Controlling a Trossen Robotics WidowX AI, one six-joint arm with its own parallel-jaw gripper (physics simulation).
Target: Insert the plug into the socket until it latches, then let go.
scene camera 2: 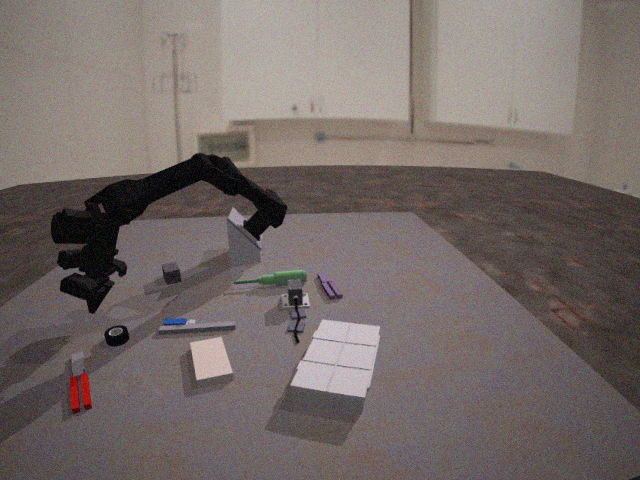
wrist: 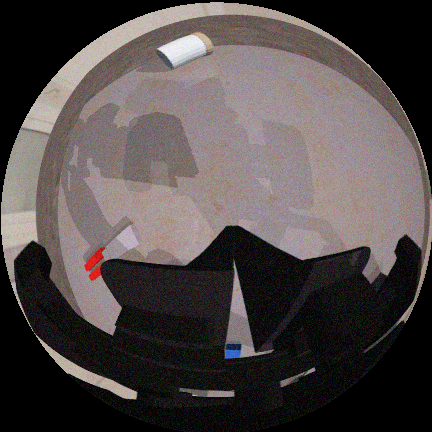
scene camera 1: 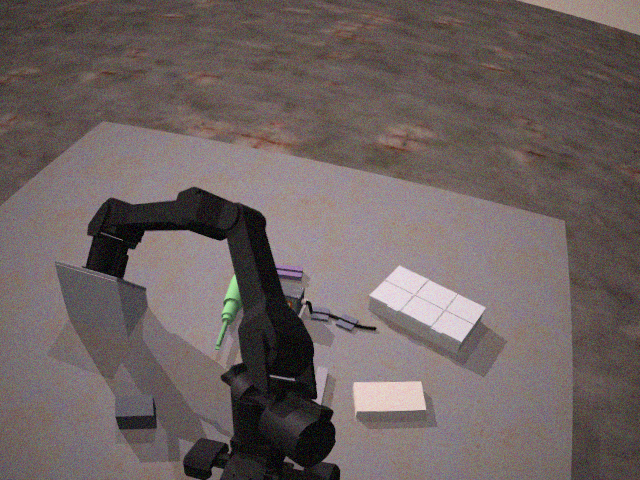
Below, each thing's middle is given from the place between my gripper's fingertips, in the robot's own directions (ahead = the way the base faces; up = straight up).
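I've my gripper 20 mm above the dark cube point(scene camera 1: 138, 411), and it's 130 mm to the right of the cube and 230 mm past it. There's a tan block point(scene camera 1: 372, 399) that's 30 mm below my hand, 130 mm ahead of it and 270 mm to the left of it. The green screwdriver point(scene camera 1: 232, 303) is 20 mm below my hand, 390 mm to the left of it and 170 mm behind it. And the pale jar with tan lid point(wrist: 184, 49), that one's 280 mm to the right of my hand and 50 mm ahead of it.
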